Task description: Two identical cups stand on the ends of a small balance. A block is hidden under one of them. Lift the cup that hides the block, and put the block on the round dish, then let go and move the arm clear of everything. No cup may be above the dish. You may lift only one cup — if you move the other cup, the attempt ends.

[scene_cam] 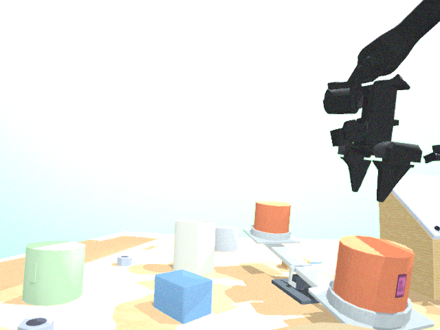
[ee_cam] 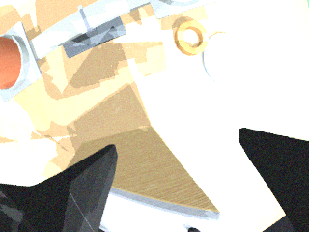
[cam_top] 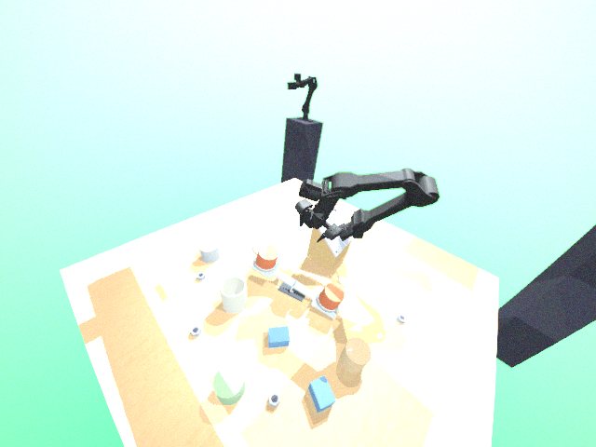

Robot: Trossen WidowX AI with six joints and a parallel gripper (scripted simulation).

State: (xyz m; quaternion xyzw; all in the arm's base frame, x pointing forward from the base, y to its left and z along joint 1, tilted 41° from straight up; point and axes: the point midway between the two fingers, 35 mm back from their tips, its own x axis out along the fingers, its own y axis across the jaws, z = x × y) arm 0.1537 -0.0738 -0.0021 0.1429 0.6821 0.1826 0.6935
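Now: the pale teal block 200 mm to the left of my gripper tip, 110 mm below it and 100 mm ahead of it. Round my gripper tip: green cylinder (480 mm ahead, 190 mm to the left, 110 mm below); grey cylinder (280 mm to the right, 280 mm ahead, 110 mm below); cream cup (330 mm ahead, 110 mm below, 20 mm to the right).
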